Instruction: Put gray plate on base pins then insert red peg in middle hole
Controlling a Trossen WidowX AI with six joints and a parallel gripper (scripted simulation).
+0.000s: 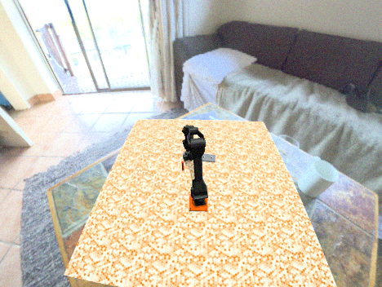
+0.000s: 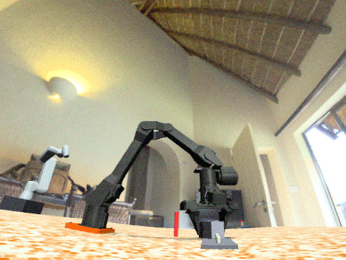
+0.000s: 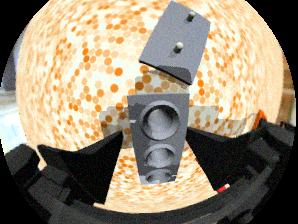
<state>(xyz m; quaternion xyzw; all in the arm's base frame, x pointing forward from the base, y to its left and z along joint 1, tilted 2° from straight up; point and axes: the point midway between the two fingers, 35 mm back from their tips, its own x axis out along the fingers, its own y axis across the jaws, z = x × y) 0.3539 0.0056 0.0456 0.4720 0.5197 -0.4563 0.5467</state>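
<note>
Now: gripper tip 3 cm past the gray base and 13 cm to the left of it. From my gripper tip the other things lie so: gray plate 3 cm above; red peg 10 cm behind, 6 cm to the left, 3 cm above.
</note>
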